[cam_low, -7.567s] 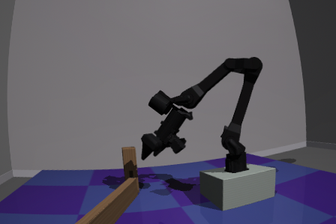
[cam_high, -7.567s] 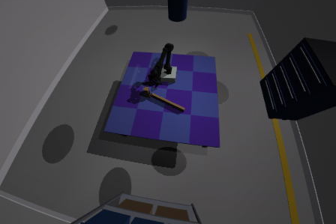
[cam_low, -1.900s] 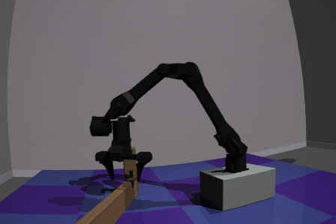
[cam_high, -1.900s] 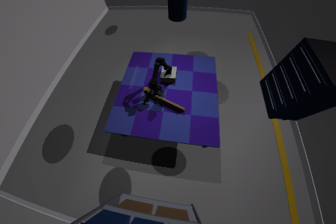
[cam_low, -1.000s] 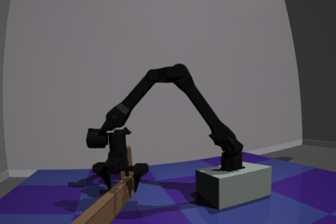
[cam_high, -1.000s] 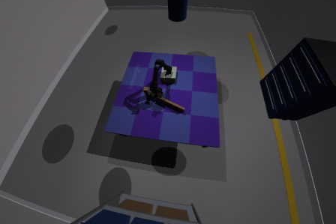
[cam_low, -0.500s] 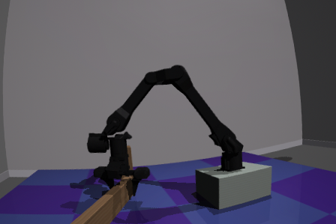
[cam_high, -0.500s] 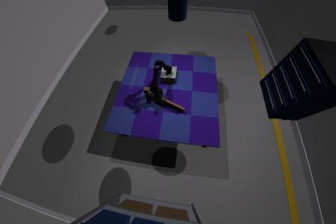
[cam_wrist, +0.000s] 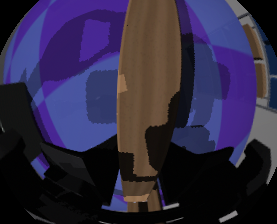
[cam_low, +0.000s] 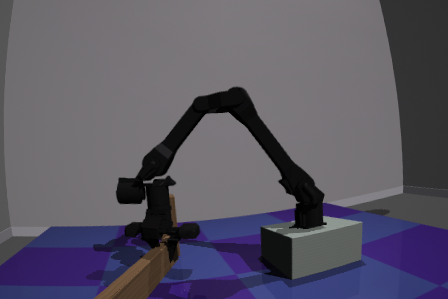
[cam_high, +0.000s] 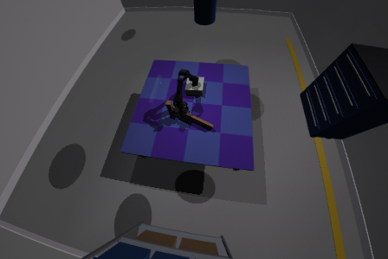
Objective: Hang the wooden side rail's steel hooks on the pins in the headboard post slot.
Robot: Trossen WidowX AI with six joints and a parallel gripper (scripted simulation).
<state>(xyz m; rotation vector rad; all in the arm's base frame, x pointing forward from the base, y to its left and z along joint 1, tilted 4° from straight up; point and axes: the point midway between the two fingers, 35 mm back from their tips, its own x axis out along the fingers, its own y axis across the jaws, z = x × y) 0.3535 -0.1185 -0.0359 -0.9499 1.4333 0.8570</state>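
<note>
Right now my gripper tip is 3 cm past the wooden headboard post, 12 cm to the left of it and 6 cm below it.
</note>
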